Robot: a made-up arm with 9 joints. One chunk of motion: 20 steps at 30 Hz.
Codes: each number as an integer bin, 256 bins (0 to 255) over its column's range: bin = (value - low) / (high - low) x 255, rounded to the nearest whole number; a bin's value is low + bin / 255 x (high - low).
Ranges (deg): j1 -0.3..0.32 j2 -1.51..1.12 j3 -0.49..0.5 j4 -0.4..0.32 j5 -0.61..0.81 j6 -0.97..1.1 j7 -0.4..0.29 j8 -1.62..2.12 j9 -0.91..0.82
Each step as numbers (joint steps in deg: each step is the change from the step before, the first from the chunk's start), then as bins.
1 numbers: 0.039 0.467 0.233 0.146 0.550 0.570 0.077 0.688 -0.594
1 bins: 139 192 186 193 208 190 176 157 47
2 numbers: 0.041 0.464 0.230 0.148 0.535 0.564 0.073 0.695 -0.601
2 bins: 140 191 185 194 206 189 175 158 46
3 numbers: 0.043 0.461 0.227 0.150 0.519 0.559 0.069 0.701 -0.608
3 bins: 141 191 185 195 203 188 173 158 45
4 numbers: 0.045 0.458 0.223 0.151 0.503 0.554 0.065 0.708 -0.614
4 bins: 142 191 184 195 200 188 172 159 44
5 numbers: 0.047 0.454 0.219 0.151 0.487 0.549 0.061 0.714 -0.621
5 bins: 143 190 183 195 197 187 170 159 43
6 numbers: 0.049 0.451 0.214 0.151 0.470 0.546 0.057 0.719 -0.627
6 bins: 144 190 181 195 194 187 169 159 42
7 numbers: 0.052 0.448 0.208 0.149 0.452 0.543 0.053 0.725 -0.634
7 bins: 145 190 180 194 191 186 167 160 41
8 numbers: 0.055 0.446 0.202 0.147 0.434 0.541 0.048 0.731 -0.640
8 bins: 146 190 178 194 187 186 166 160 40
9 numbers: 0.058 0.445 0.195 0.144 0.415 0.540 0.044 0.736 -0.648
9 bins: 147 190 176 193 184 186 164 161 39
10 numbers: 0.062 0.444 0.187 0.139 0.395 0.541 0.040 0.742 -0.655
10 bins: 149 189 174 191 180 186 163 161 38
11 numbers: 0.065 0.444 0.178 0.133 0.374 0.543 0.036 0.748 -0.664
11 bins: 150 189 172 189 177 186 161 161 36
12 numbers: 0.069 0.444 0.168 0.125 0.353 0.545 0.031 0.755 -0.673
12 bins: 152 189 169 186 173 187 159 162 35
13 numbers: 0.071 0.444 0.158 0.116 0.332 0.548 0.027 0.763 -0.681
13 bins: 153 189 167 183 169 187 158 162 34
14 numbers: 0.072 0.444 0.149 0.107 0.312 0.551 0.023 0.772 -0.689
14 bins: 153 189 165 180 166 187 156 163 33
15 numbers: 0.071 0.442 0.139 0.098 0.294 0.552 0.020 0.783 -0.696
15 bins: 153 189 162 176 162 187 155 164 32
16 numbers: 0.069 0.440 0.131 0.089 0.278 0.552 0.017 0.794 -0.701
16 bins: 152 189 160 173 159 187 154 165 31
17 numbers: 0.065 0.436 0.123 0.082 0.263 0.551 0.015 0.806 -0.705
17 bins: 150 189 158 171 157 187 153 165 30
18 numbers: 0.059 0.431 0.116 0.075 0.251 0.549 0.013 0.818 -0.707
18 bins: 148 188 156 168 155 187 153 166 30
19 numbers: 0.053 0.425 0.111 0.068 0.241 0.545 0.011 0.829 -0.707
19 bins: 145 188 155 166 153 187 152 167 30
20 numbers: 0.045 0.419 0.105 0.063 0.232 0.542 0.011 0.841 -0.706
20 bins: 142 187 153 164 151 186 152 168 30
